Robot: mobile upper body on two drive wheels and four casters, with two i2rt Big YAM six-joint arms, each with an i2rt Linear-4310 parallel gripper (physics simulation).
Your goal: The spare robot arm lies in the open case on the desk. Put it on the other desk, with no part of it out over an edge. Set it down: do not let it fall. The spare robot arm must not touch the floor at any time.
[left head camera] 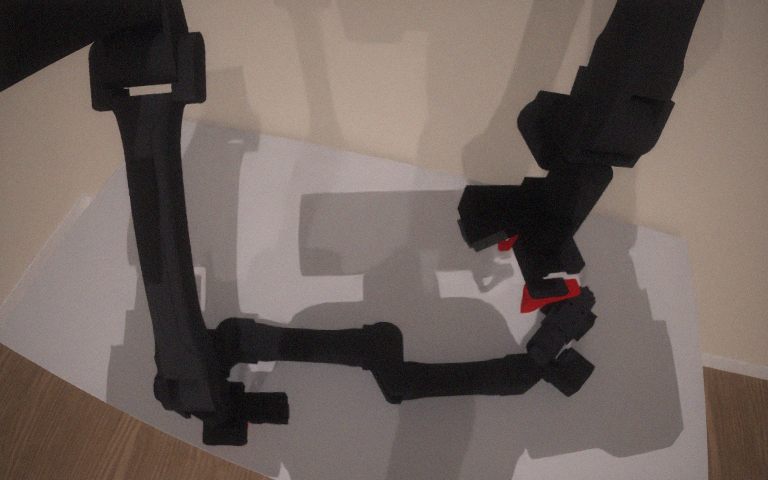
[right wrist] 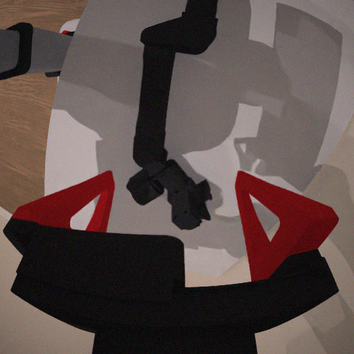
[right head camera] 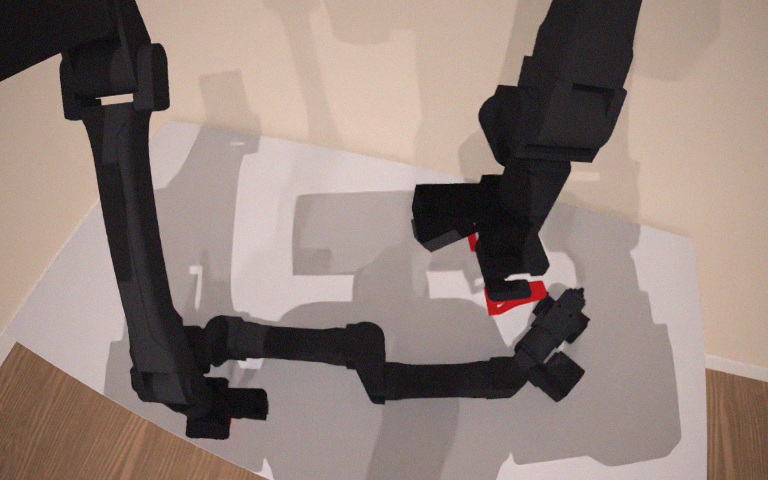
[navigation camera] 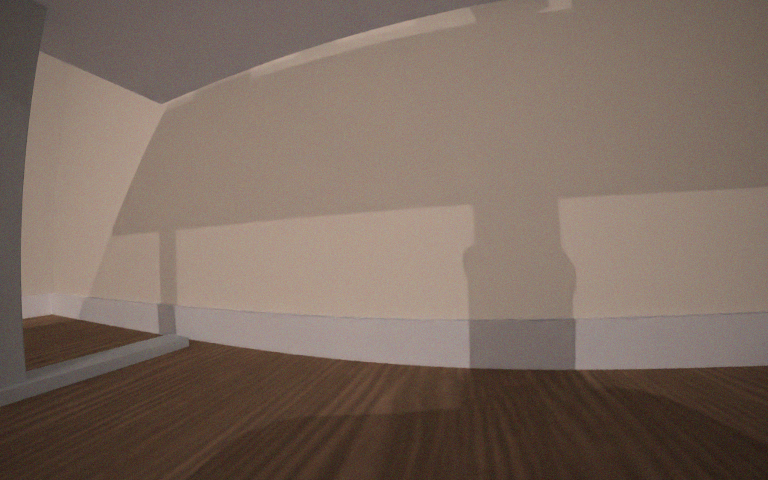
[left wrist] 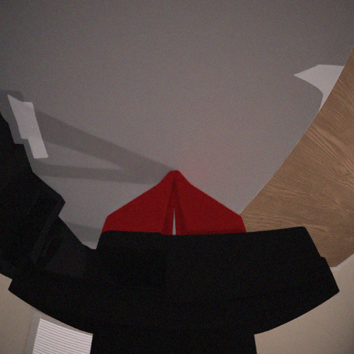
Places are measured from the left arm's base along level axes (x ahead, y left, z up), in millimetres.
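Pixels of known places: right gripper, fingertip midpoint: (left head camera: pixel 514 279) (right head camera: pixel 484 281).
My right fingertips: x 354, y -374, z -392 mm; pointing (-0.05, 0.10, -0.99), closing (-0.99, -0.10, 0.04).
Note:
Behind a point stands the place of what it marks.
The black spare robot arm (left head camera: pixel 464 378) (right head camera: pixel 441 379) (right wrist: pixel 154 95) appears to lie on the white desk (left head camera: pixel 693 316) {z -690, x 386, y -933 mm} (right head camera: pixel 693 316) {z -690, x 396, y -925 mm} (right wrist: pixel 70 130), its jointed end at the right in the head views. Its other end is partly hidden by my left arm. My left gripper (left wrist: pixel 174 178) is shut and empty, low over the desk near that left end and the front edge; in the head views its fingertips are mostly hidden. My right gripper (left head camera: pixel 512 277) {z -392, x 354, y -374 mm} (right head camera: pixel 481 280) {z -392, x 354, y -374 mm} (right wrist: pixel 174 177) is open and empty above the desk, beside the spare arm's jointed end. The open case does not show.
Wooden floor (left head camera: pixel 62 418) {z -1410, x 348, y 986 mm} (right head camera: pixel 62 418) {z -1410, x 315, y 1047 mm} (left wrist: pixel 305 190) (right wrist: pixel 22 125) shows beyond the desk edges. A beige wall (left head camera: pixel 385 96) {z -521, x 906, y -248 mm} (right head camera: pixel 379 96) {z -520, x 905, y -250 mm} is behind. A grey-and-black part (right wrist: pixel 42 50) is at upper left in the right wrist view. A grey foot bar (navigation camera: pixel 96 362) {z -1385, x 826, y 329 mm} stands on the floor.

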